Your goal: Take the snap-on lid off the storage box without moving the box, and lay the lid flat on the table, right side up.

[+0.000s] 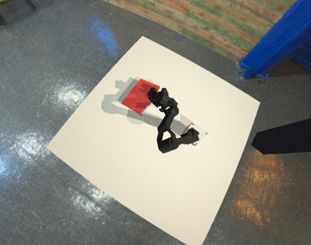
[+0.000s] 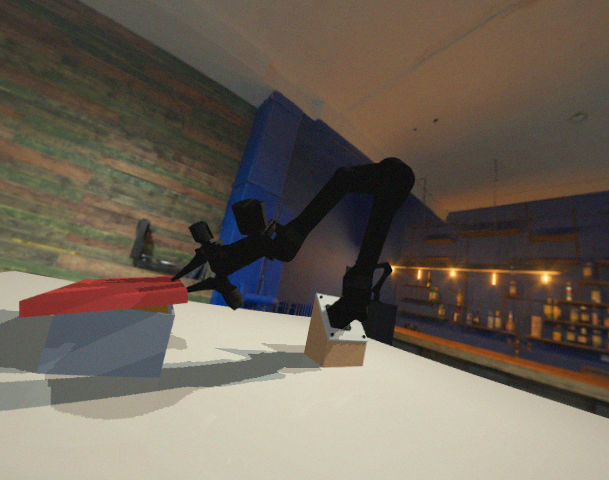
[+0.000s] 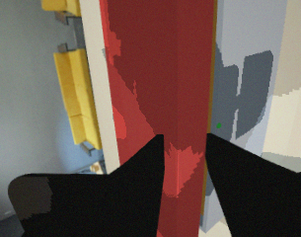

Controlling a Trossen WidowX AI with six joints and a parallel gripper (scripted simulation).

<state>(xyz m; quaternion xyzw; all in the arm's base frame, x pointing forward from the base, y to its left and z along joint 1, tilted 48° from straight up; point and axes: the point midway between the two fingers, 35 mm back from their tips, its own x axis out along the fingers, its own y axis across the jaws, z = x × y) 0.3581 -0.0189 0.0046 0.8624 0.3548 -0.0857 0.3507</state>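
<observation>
The red lid lies 80 mm ahead of my gripper tip, 20 mm below it and 10 mm to the left of it. The rest, counted from my gripper tip: storage box (70 mm below, 70 mm ahead, 10 mm to the left).
</observation>
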